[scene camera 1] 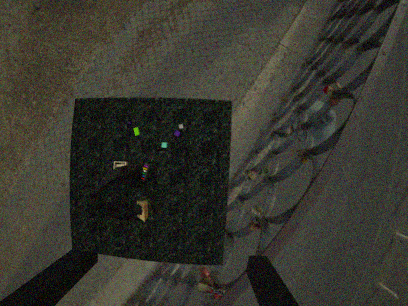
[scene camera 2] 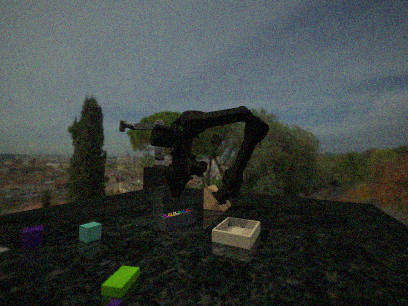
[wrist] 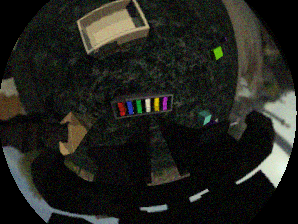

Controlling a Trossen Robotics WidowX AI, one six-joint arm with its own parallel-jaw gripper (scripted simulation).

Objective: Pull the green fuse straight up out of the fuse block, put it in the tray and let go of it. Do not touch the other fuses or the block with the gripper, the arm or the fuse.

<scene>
In view: my gripper (scene camera 2: 176, 197) and a tray (scene camera 2: 242, 233).
My gripper is seen too in the wrist view (wrist: 153, 120).
</scene>
